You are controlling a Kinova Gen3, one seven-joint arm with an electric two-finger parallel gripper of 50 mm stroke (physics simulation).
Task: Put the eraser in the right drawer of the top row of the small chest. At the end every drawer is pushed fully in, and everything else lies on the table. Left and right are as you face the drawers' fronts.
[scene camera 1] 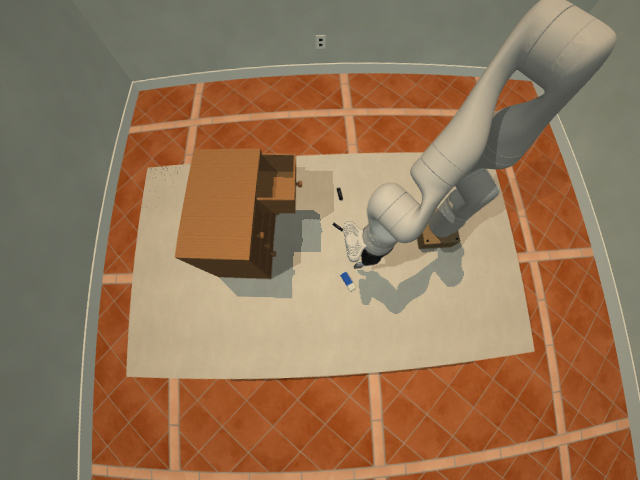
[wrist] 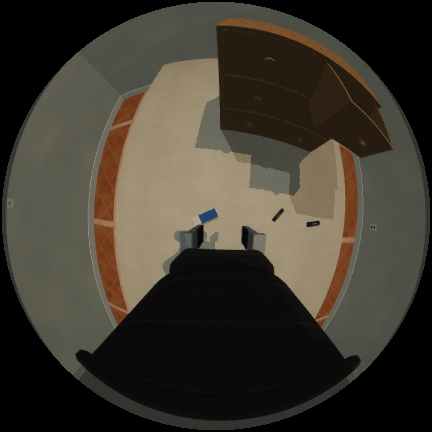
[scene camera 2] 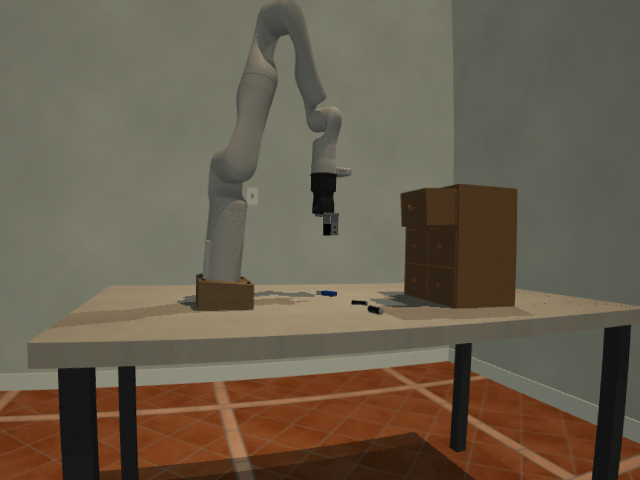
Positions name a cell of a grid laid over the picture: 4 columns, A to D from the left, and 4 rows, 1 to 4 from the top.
Scene:
drawer: scene camera 1 B2; wrist D2; scene camera 2 C2

